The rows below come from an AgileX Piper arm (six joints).
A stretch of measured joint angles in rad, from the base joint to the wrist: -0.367, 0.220, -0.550, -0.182, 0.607, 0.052; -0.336, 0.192, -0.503, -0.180, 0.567, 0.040; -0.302, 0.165, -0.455, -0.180, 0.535, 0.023; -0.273, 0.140, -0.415, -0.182, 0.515, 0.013; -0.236, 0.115, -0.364, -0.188, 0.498, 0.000; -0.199, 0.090, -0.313, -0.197, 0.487, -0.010; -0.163, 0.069, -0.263, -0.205, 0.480, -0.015; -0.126, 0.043, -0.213, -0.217, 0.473, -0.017; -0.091, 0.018, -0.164, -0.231, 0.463, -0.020; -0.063, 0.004, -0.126, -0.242, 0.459, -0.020; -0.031, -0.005, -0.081, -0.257, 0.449, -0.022
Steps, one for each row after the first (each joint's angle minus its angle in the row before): 0.031, -0.028, 0.047, 0.002, -0.040, -0.012; 0.034, -0.027, 0.048, 0.000, -0.032, -0.017; 0.029, -0.025, 0.040, -0.002, -0.020, -0.010; 0.037, -0.025, 0.051, -0.006, -0.017, -0.013; 0.037, -0.025, 0.051, -0.009, -0.011, -0.010; 0.036, -0.021, 0.050, -0.008, -0.007, -0.005; 0.037, -0.026, 0.050, -0.012, -0.007, -0.002; 0.035, -0.025, 0.049, -0.014, -0.010, -0.003; 0.028, -0.014, 0.038, -0.011, -0.004, 0.000; 0.032, -0.009, 0.045, -0.015, -0.010, -0.002
